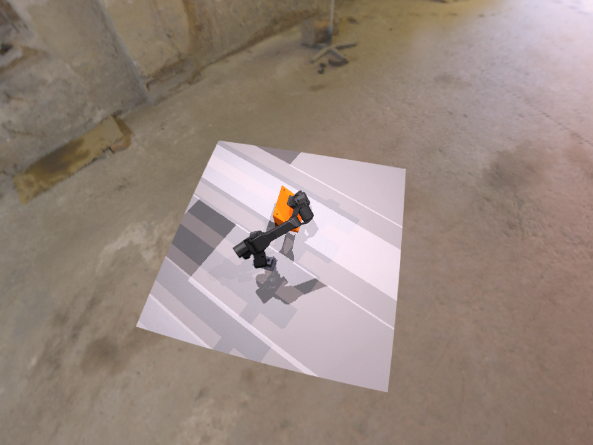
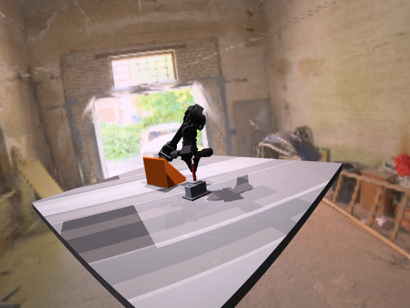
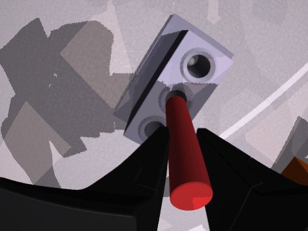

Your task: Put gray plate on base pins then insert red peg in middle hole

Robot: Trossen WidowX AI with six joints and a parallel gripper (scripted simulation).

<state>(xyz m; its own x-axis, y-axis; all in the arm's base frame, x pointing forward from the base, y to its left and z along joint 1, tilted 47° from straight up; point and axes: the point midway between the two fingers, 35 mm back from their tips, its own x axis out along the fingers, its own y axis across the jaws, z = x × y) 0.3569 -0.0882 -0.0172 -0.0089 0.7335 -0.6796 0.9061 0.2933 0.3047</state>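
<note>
Right now my gripper tip is right at the red peg. From my gripper tip the other things lie so: gray plate (70 mm below); then base (110 mm below).
</note>
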